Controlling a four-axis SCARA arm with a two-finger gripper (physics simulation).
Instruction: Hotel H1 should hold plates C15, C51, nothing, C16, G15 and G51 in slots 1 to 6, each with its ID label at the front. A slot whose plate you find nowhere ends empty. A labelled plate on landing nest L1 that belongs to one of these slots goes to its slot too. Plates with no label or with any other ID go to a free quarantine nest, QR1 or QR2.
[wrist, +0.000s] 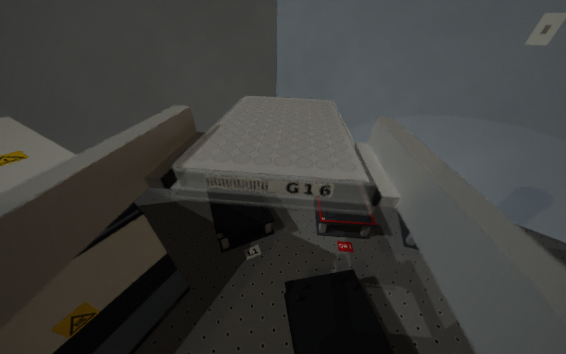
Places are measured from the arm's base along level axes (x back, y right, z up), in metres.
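Pixels of known places: gripper, fingertip midpoint: (280, 129).
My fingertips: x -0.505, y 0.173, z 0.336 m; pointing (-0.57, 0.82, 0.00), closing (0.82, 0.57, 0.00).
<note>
Behind a point stands the place of what it marks.
My gripper (280, 129) @(x -0.505, y 0.173, z 0.336 m) is shut on a pale, clear-edged well plate (285, 131) @(x -0.503, y 0.176, z 0.335 m) and holds it level, high above the deck. Its front label shows a barcode and reads G16. Below and beyond it, the dark landing nest L1 (242, 226) @(x -0.657, y 0.238, z 0.063 m) stands behind its white tag. The quarantine nest QR1 (345, 231) @(x -0.495, y 0.408, z 0.018 m), outlined in red, stands right of L1 behind a red tag. The held plate hides the rear parts of both nests; no plate shows on their visible parts. Hotel H1 cannot be made out by any label, and QR2's label does not show.
A black flat-topped block (332, 310) @(x -0.442, y 0.225, z 0.063 m) stands on the perforated deck (240, 310) @(x -0.560, y 0.146, z 0.013 m) at the lower middle. A beige and black instrument (127, 250) @(x -0.648, y 0.078, z 0.180 m) with a yellow warning sign is at the lower left, and a pale housing (30, 165) @(x -0.760, y 0.051, z 0.259 m) behind it. Part of another dark nest (409, 239) @(x -0.375, y 0.470, z 0.031 m) shows beside the right finger.
</note>
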